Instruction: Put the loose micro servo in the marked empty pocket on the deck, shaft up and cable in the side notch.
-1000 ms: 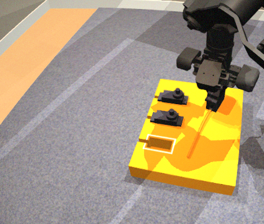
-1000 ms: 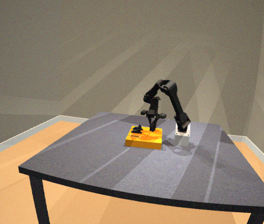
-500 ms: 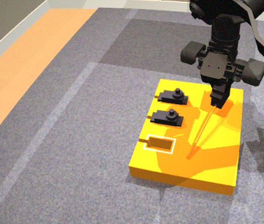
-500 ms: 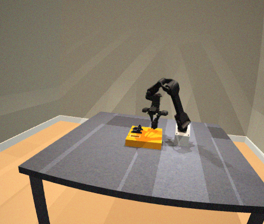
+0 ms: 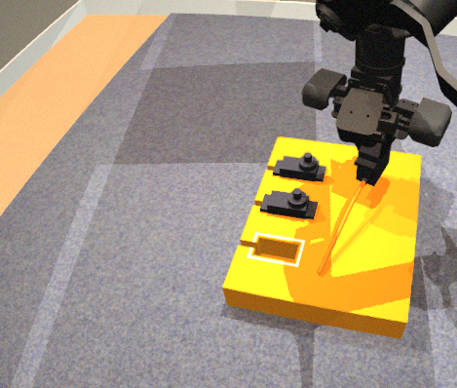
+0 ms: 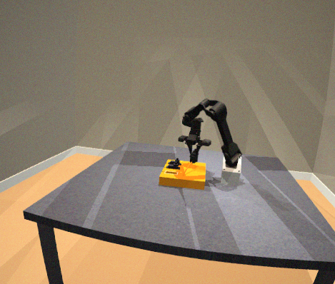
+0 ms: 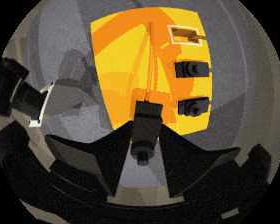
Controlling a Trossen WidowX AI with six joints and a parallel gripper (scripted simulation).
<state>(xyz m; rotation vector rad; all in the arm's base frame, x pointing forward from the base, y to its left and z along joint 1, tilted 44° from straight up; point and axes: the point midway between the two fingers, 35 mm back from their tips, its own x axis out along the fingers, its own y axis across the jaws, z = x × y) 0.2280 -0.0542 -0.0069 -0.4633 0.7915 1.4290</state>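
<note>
My gripper tip is now 10 mm past the deck, 60 mm to the right of it and 100 mm above it.
</note>
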